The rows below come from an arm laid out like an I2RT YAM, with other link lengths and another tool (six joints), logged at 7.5 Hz.
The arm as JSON. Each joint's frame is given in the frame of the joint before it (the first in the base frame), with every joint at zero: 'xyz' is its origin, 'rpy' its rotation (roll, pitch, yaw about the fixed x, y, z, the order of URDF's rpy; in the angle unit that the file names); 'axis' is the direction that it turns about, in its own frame. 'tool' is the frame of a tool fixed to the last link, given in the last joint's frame.
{
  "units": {
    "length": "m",
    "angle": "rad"
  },
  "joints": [
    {
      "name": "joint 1",
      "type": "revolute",
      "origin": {
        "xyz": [
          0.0,
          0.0,
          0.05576
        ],
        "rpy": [
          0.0,
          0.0,
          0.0
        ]
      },
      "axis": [
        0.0,
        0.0,
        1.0
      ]
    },
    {
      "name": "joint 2",
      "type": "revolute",
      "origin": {
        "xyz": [
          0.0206,
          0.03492,
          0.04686
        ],
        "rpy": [
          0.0,
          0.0,
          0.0
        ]
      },
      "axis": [
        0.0,
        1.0,
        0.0
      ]
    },
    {
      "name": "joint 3",
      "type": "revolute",
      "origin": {
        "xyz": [
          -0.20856,
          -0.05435,
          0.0
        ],
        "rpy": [
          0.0,
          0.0,
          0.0
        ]
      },
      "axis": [
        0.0,
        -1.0,
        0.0
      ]
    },
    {
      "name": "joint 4",
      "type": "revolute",
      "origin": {
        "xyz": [
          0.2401,
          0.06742,
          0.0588
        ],
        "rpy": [
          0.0,
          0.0,
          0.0
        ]
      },
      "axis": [
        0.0,
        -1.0,
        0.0
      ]
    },
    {
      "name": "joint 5",
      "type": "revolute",
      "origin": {
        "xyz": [
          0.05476,
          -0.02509,
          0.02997
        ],
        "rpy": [
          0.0,
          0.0,
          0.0
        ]
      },
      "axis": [
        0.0,
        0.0,
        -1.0
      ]
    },
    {
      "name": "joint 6",
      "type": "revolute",
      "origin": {
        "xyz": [
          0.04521,
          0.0,
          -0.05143
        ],
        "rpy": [
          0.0,
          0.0,
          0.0
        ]
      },
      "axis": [
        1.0,
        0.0,
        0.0
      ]
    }
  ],
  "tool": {
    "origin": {
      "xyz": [
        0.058,
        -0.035,
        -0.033
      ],
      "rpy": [
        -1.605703,
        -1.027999,
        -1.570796
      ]
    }
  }
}
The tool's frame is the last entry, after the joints.
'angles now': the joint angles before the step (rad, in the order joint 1, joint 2, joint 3, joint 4, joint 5, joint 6). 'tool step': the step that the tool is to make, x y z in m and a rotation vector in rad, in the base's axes. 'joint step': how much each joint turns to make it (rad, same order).
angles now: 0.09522, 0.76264, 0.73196, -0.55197, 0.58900, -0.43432
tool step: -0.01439, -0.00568, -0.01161, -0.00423, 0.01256, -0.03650
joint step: -0.01995, -0.07373, -0.07084, -0.02026, 0.01549, 0.00800
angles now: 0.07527, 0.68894, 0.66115, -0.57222, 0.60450, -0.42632
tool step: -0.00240, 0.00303, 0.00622, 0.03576, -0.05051, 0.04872
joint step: -0.00321, -0.06293, 0.00151, -0.01057, -0.06095, -0.00156
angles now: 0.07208, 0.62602, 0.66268, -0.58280, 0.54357, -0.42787
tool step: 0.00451, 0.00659, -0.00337, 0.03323, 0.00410, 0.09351
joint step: -0.00153, -0.02317, -0.00919, -0.00473, -0.09868, -0.02309
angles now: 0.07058, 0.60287, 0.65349, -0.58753, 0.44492, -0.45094
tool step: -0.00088, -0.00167, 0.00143, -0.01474, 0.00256, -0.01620
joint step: 0.00003, 0.00462, 0.00307, 0.00000, 0.02138, -0.00463
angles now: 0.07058, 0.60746, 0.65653, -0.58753, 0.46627, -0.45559
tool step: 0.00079, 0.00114, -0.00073, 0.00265, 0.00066, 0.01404
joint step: 0.00149, -0.00310, -0.00308, 0.00156, -0.01216, -0.00460
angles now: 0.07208, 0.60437, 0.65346, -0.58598, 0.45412, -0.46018
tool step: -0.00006, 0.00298, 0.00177, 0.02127, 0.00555, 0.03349
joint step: -0.00001, -0.00609, 0.01530, -0.02602, -0.03985, 0.00148
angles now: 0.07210, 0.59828, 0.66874, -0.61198, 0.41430, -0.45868
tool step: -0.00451, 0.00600, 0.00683, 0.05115, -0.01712, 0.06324
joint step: -0.00152, -0.04426, 0.02758, -0.05503, -0.08108, 0.01072
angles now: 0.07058, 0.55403, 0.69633, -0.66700, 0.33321, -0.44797
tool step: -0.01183, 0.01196, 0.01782, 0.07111, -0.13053, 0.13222
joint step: -0.00001, -0.15784, 0.00628, -0.02789, -0.14579, -0.00299
